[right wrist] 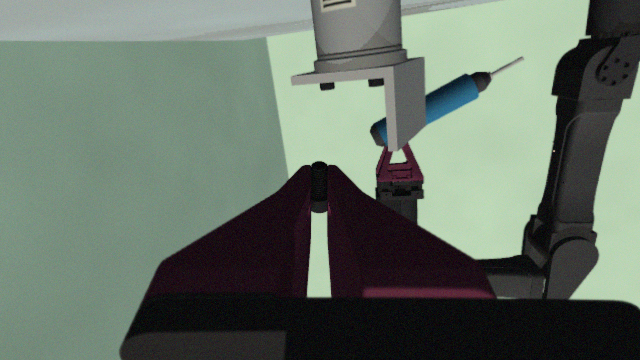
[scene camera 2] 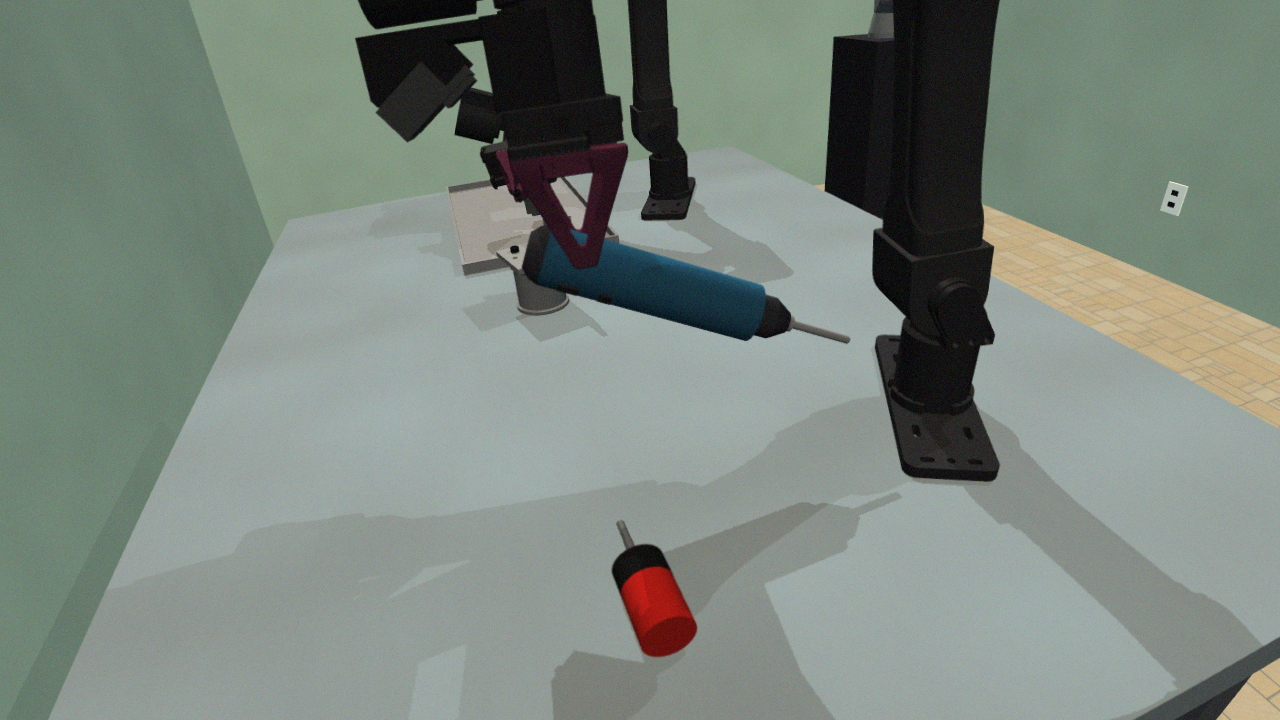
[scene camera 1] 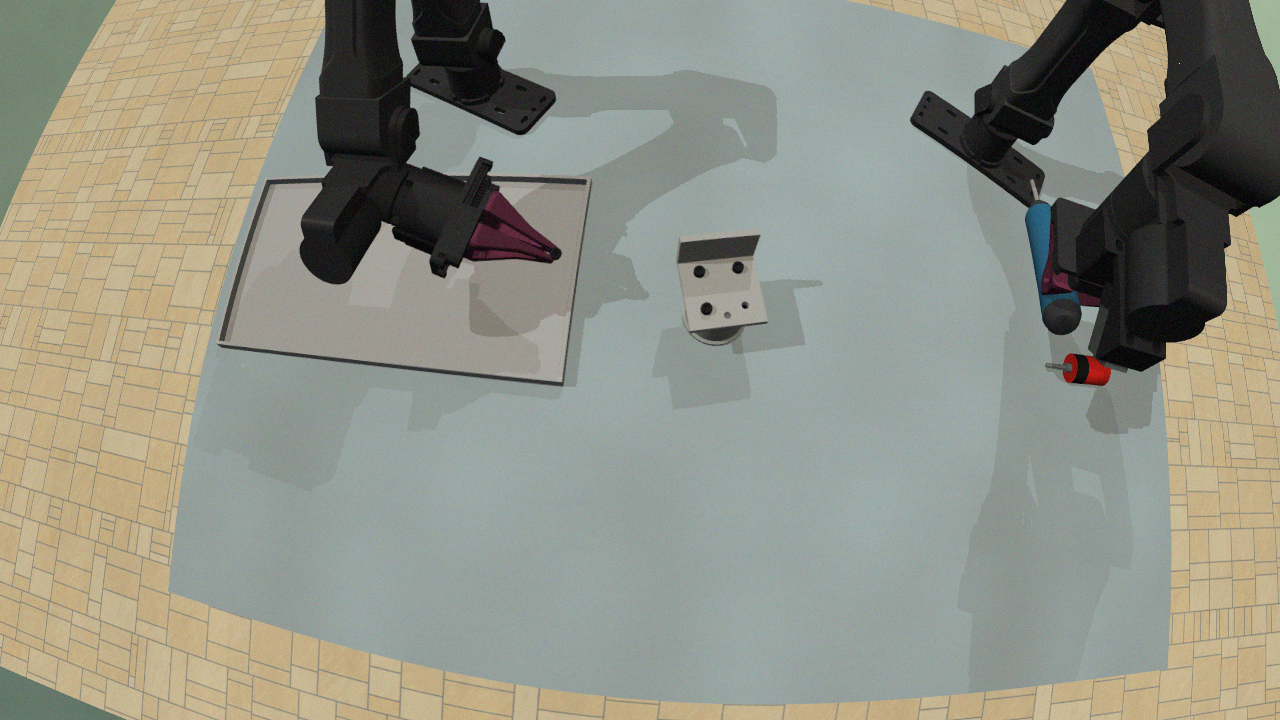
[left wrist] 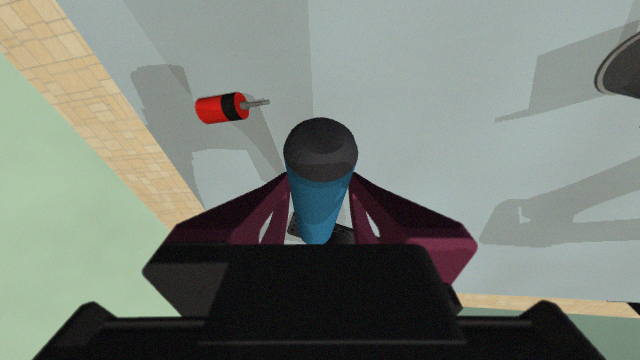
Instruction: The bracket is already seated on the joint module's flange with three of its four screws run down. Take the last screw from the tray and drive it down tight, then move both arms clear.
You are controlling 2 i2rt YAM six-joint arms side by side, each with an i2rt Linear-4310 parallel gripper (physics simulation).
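Seen in the pictures: left gripper, between the fingertips: (scene camera 2: 584, 259) (scene camera 1: 1060, 293) (left wrist: 319, 180); right gripper, between the fingertips: (right wrist: 319, 180) (scene camera 2: 518, 197) (scene camera 1: 555, 256); left arm's base, origin of its link: (scene camera 2: 927, 402) (scene camera 1: 978, 149) (left wrist: 334, 234); right arm's base, origin of its link: (scene camera 2: 670, 199) (scene camera 1: 477, 89).
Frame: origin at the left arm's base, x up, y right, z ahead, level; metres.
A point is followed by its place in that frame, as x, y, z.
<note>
The pale bracket (scene camera 1: 720, 288) {0.066, 0.172, 0.408} (right wrist: 410, 102) {0.086, 0.197, 0.384} sits on the grey joint module (scene camera 2: 541, 295) {0.024, 0.144, 0.397} (right wrist: 357, 30) {0.038, 0.198, 0.417}; three black screw heads and two small open holes show on its flat face. My right gripper (scene camera 1: 554, 254) {0.090, 0.302, 0.472} (right wrist: 319, 180) {0.090, 0.302, 0.472} is shut on a black screw (right wrist: 319, 187) {0.091, 0.306, 0.473}, threaded end outward, above the right side of the tray (scene camera 1: 393, 363) {0.016, 0.400, 0.629}. My left gripper (scene camera 2: 583, 259) {0.174, -0.104, 0.261} (left wrist: 319, 180) {0.174, -0.104, 0.261} is shut on the blue screwdriver (scene camera 1: 1036, 240) {0.149, -0.070, 0.205} (scene camera 2: 666, 279) {0.162, -0.107, 0.206} (left wrist: 320, 205) {0.188, -0.098, 0.253} (right wrist: 452, 100) {0.138, -0.065, 0.190} and holds it tilted above the table. In scene camera 2 its thin bit points right and slightly down.
A red and black cylinder with a thin metal shaft (scene camera 1: 1086, 368) {0.034, -0.233, 0.211} (scene camera 2: 657, 600) {0.034, -0.257, 0.195} (left wrist: 215, 108) {0.033, -0.245, 0.206} lies on the table near the left gripper. The left arm's base plate (scene camera 2: 948, 447) {0.010, -0.074, -0.001} stands to the right of the blue screwdriver in scene camera 2. Large arm shadows cross the table.
</note>
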